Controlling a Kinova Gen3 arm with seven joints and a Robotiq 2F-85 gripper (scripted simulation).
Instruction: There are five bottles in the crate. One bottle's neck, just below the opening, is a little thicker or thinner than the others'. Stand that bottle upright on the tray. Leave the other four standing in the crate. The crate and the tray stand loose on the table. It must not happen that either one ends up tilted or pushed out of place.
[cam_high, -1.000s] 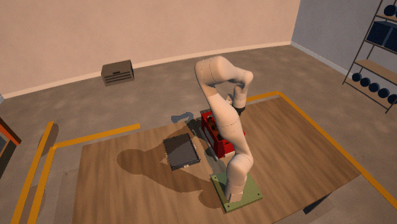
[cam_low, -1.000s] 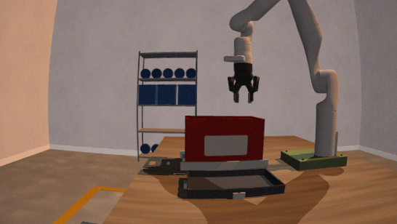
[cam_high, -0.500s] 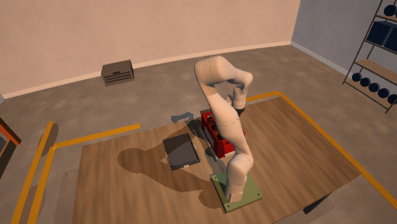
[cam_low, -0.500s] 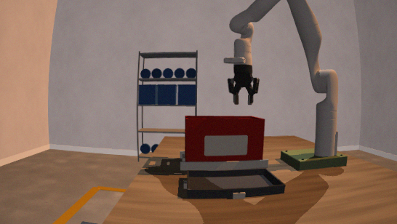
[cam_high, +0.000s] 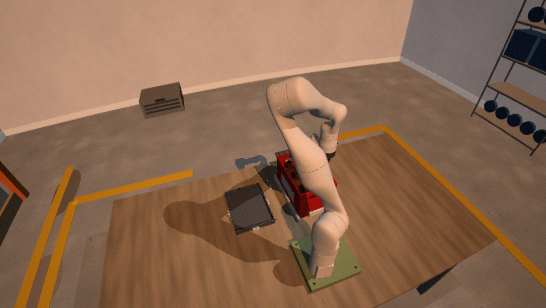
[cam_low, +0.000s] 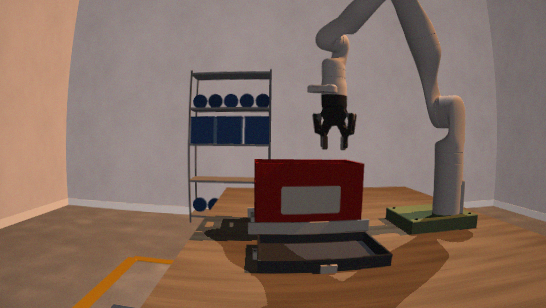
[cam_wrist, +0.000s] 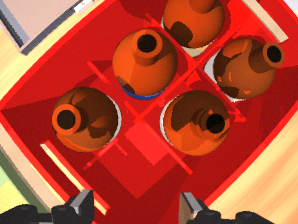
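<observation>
The red crate is 70 mm ahead of my hand, 60 mm to the left of it and 140 mm below it. Also, from my hand: dark tray (20 mm ahead, 350 mm to the left, 210 mm below).
</observation>
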